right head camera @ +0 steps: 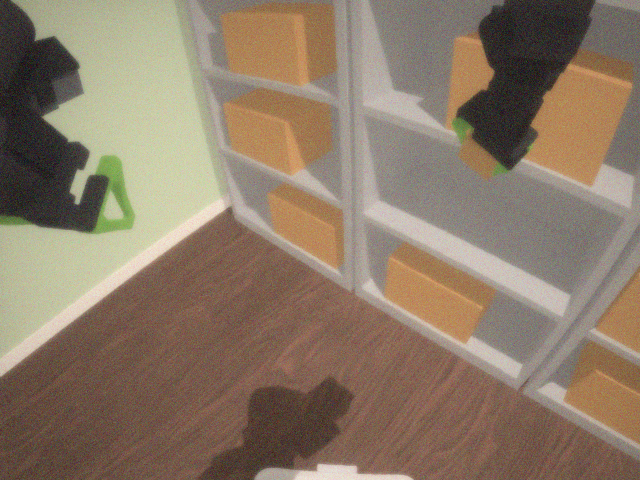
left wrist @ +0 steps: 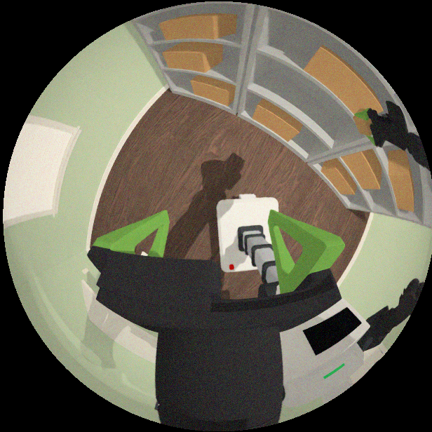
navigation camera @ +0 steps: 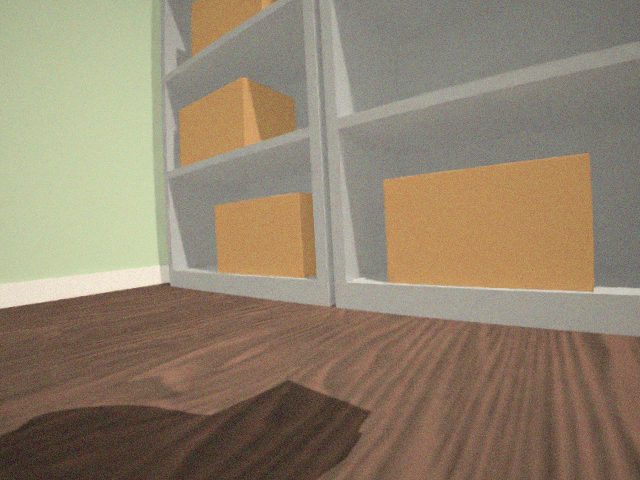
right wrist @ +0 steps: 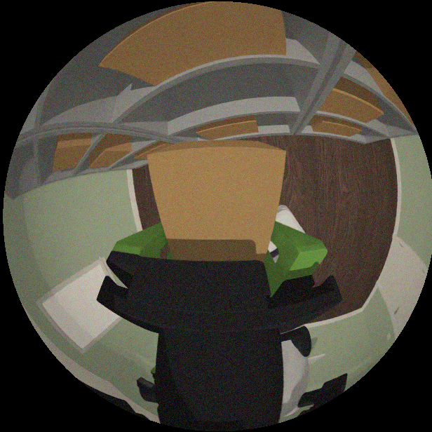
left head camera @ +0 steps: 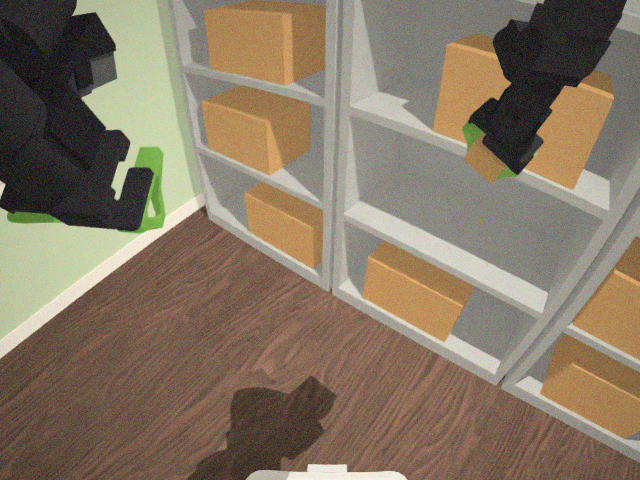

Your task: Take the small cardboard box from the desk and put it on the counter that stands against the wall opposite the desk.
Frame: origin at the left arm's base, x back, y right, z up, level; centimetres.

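Seen in the pictures: left gripper, between the fingertips: (right head camera: pixel 97 219) (left head camera: pixel 119 217); right gripper, between the fingertips: (right head camera: pixel 480 160) (left head camera: pixel 484 163).
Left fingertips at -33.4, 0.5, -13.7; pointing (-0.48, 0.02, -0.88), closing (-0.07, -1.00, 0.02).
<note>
A point is followed by its place in that frame, as x, y, z.
The small cardboard box (left head camera: pixel 483 163) {-55.9, 44.3, -21.1} (right head camera: pixel 475 158) {-56.1, 44.1, -21.0} (left wrist: pixel 361 123) (right wrist: pixel 217 195) is held off the floor, in front of the shelving. My right gripper (left head camera: pixel 489 155) {-58.5, 45.9, -22.7} (right head camera: pixel 480 149) {-58.5, 45.9, -22.7} (right wrist: pixel 219 216) is shut on it, with green fingers at its two sides. My left gripper (left head camera: pixel 93 206) {-33.4, 0.5, -13.7} (left wrist: pixel 218 215) is open with nothing between its fingers, at the left in the left head camera, in front of the green wall. I cannot make out the desk or the counter in these views.
Grey shelving (left head camera: pixel 334 206) {-128.2, 24.3, -88.6} (navigation camera: pixel 321 155) {-126.4, 23.0, -97.0} holding several large cardboard boxes (left head camera: pixel 245 43) {-153.3, -11.0, -27.5} (navigation camera: pixel 488 222) {-102.2, 58.8, -118.8} stands across the front and right. A green wall (left head camera: pixel 31 268) {-104.7, -124.7, -107.6} (navigation camera: pixel 77 129) {-163.1, -81.8, -68.9} meets it at the left corner. Dark wood floor (left head camera: pixel 206 320) {-105.9, -35.6, -141.0} (navigation camera: pixel 439 392) {-73.3, 36.5, -141.0} lies before it. A cream panel (left wrist: pixel 37 170) is on the wall.
</note>
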